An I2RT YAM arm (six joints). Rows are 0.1 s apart.
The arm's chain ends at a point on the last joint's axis. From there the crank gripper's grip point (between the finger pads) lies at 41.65 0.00 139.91 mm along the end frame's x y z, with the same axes.
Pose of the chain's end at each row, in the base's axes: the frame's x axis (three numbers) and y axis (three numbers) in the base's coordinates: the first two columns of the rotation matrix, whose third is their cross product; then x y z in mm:
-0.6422 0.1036 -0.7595 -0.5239 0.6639 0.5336 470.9 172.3 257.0
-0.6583 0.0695 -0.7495 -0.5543 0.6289 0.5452 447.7 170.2 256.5
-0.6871 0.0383 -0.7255 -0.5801 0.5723 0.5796 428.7 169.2 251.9
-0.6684 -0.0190 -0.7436 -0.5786 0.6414 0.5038 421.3 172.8 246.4
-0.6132 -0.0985 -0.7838 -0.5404 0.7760 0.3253 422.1 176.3 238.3
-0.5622 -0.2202 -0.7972 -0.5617 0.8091 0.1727 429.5 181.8 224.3
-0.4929 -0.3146 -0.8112 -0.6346 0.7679 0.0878 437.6 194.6 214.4
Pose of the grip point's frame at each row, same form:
-0.6422 0.1036 -0.7595 -0.5239 0.6639 0.5336 522.4 280.2 173.3
-0.6583 0.0695 -0.7495 -0.5543 0.6289 0.5452 491.5 281.4 172.7
-0.6871 0.0383 -0.7255 -0.5801 0.5723 0.5796 461.3 285.4 169.8
-0.6684 -0.0190 -0.7436 -0.5786 0.6414 0.5038 458.9 279.3 153.9
-0.6132 -0.0985 -0.7838 -0.5404 0.7760 0.3253 477.2 259.4 131.6
-0.5622 -0.2202 -0.7972 -0.5617 0.8091 0.1727 491.0 248.9 110.1
-0.4929 -0.3146 -0.8112 -0.6346 0.7679 0.0878 500.4 259.6 99.7

